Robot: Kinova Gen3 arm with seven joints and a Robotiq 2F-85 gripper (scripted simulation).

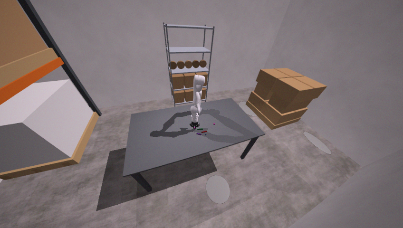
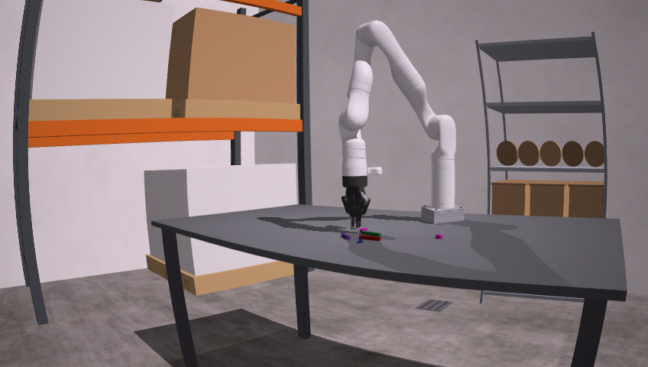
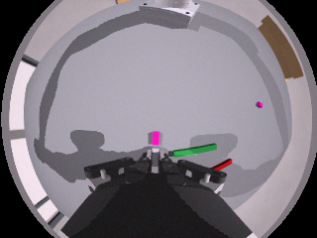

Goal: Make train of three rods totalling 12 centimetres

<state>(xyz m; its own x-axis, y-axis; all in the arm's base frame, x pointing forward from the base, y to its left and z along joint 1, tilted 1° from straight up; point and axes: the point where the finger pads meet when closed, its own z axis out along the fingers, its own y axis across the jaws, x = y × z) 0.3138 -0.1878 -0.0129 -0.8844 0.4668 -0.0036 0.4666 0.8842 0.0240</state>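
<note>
Right now the red rod is 100 mm to the left of my hand, 90 mm ahead of it and 30 mm below it. The rest, counted from my hand: purple rod: 90 mm ahead, 30 mm below, 20 mm to the left; then grey rod: 20 mm below; then green rod: 70 mm to the left, 30 mm below, 30 mm ahead.
</note>
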